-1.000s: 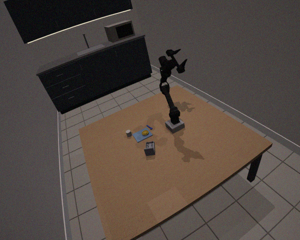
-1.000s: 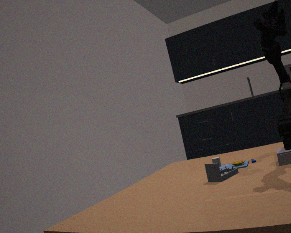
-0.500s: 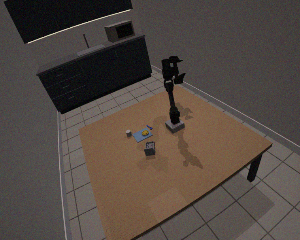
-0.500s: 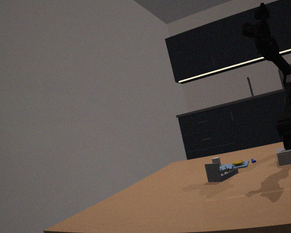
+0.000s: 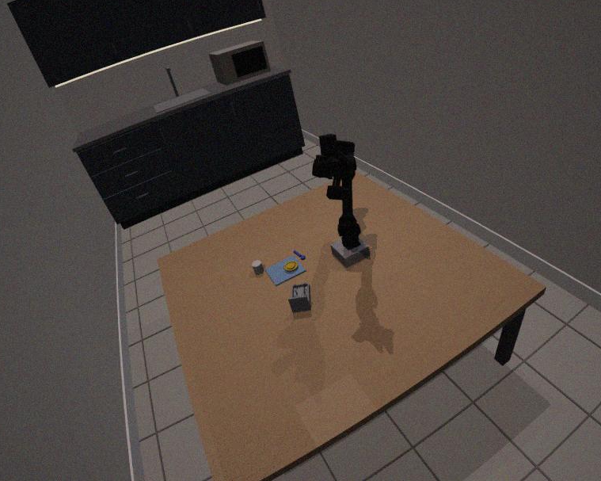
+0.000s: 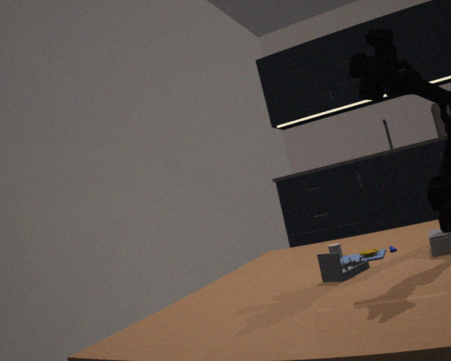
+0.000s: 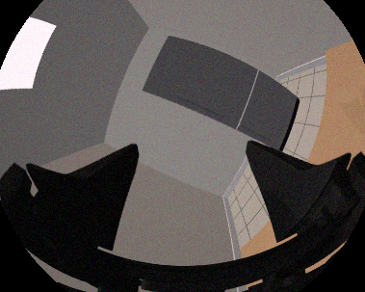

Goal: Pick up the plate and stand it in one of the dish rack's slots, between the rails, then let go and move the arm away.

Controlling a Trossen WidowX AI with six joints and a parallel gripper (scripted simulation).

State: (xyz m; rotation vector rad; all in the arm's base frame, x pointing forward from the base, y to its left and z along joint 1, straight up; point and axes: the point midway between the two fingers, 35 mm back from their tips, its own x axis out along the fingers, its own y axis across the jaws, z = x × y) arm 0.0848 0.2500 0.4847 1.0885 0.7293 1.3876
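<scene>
The yellow plate lies 530 mm below my gripper tip, 340 mm to the right of it and 190 mm ahead of it. Also, from my gripper tip: dish rack: 520 mm below, 220 mm ahead, 150 mm to the right; blue mat: 540 mm below, 350 mm to the right, 220 mm ahead; blue spoon: 540 mm below, 410 mm to the right, 130 mm ahead.
</scene>
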